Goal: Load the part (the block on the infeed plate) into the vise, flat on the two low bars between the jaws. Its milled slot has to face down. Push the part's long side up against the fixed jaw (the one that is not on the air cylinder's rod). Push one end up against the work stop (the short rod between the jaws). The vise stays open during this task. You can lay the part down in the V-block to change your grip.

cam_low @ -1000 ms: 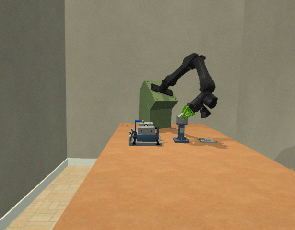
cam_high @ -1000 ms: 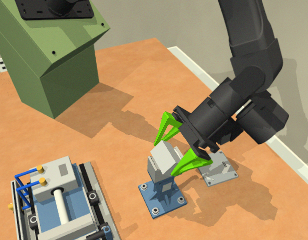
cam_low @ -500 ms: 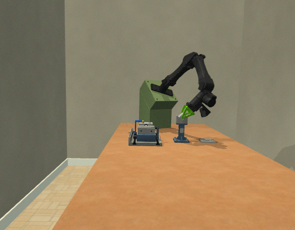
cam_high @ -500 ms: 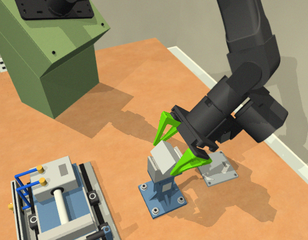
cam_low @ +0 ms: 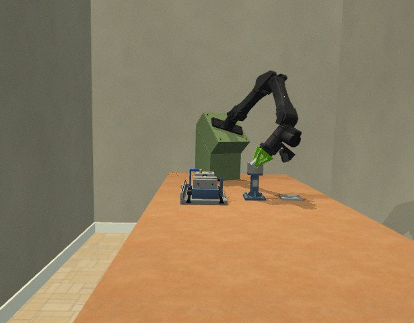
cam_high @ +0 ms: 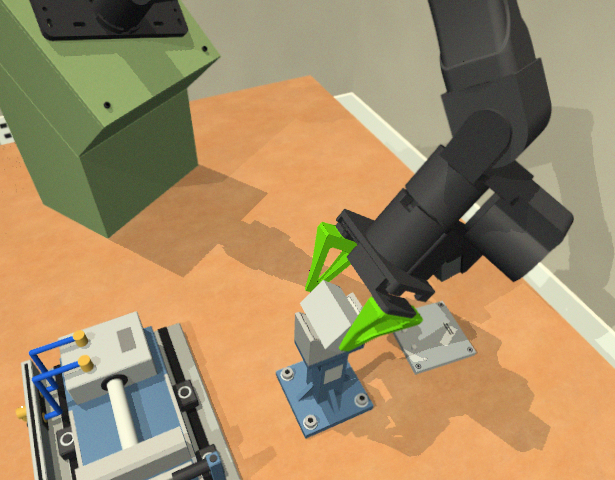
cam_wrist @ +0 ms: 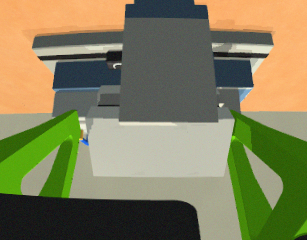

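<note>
My gripper is now right at the grey part. From my hand the other things lie so: infeed plate (17 cm to the left, 15 cm below, 1 cm ahead); then work stop (18 cm to the right, 7 cm below, 5 cm ahead); then white cylinder rod (22 cm to the right, 8 cm below, 4 cm behind).
</note>
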